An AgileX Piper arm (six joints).
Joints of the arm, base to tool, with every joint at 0 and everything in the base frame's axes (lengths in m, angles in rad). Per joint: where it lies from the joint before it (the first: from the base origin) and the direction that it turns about. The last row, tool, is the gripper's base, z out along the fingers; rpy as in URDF.
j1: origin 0.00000 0.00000 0.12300 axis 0 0 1
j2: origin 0.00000 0.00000 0.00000 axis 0 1 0
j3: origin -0.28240 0.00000 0.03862 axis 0 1 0
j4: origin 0.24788 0.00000 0.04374 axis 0.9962 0 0.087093
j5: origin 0.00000 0.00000 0.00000 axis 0 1 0
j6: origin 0.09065 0.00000 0.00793 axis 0.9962 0 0.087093
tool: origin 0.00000 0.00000 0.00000 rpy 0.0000 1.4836 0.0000
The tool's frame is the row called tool.
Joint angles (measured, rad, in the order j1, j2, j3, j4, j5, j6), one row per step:
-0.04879 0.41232 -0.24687 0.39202 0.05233 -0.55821
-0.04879 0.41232 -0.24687 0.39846 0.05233 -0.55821
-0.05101 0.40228 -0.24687 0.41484 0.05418 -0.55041
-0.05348 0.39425 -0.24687 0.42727 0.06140 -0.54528
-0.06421 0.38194 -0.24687 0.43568 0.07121 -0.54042
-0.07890 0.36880 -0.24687 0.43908 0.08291 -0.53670
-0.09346 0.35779 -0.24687 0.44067 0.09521 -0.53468
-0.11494 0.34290 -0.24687 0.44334 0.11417 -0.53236
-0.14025 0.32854 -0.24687 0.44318 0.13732 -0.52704
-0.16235 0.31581 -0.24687 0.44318 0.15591 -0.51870
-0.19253 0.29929 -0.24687 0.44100 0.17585 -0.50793
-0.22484 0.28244 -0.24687 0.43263 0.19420 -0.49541
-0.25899 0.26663 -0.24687 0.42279 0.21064 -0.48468
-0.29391 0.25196 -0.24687 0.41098 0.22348 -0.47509
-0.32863 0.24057 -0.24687 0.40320 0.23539 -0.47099
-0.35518 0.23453 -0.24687 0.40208 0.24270 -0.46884
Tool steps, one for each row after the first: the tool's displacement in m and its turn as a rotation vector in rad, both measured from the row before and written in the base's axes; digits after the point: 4 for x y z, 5 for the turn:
0.0000 0.0000 0.0000 0.00641 -0.00031 -0.00050
-0.0014 0.0000 0.0009 0.02369 -0.00937 -0.00364
-0.0012 0.0002 0.0002 0.01759 -0.00224 -0.00092
-0.0018 -0.0005 0.0004 0.01323 -0.00405 -0.00764
-0.0020 -0.0008 0.0003 0.00711 -0.00294 -0.01029
-0.0017 -0.0007 0.0000 0.00375 -0.00013 -0.00959
-0.0023 -0.0009 -0.0002 0.00532 0.00181 -0.01367
-0.0023 -0.0010 -0.0006 0.00596 0.00613 -0.01599
-0.0020 -0.0009 -0.0004 0.00877 0.00330 -0.01513
-0.0026 -0.0013 -0.0003 0.00853 0.00077 -0.02304
-0.0027 -0.0015 -0.0002 0.00376 -0.00003 -0.02647
-0.0026 -0.0016 -0.0002 0.00038 -0.00005 -0.02926
-0.0025 -0.0018 0.0000 -0.00315 -0.00128 -0.03180
-0.0021 -0.0017 -0.0002 -0.00394 0.00118 -0.03121
-0.0012 -0.0013 -0.0002 0.00099 0.00059 -0.02407

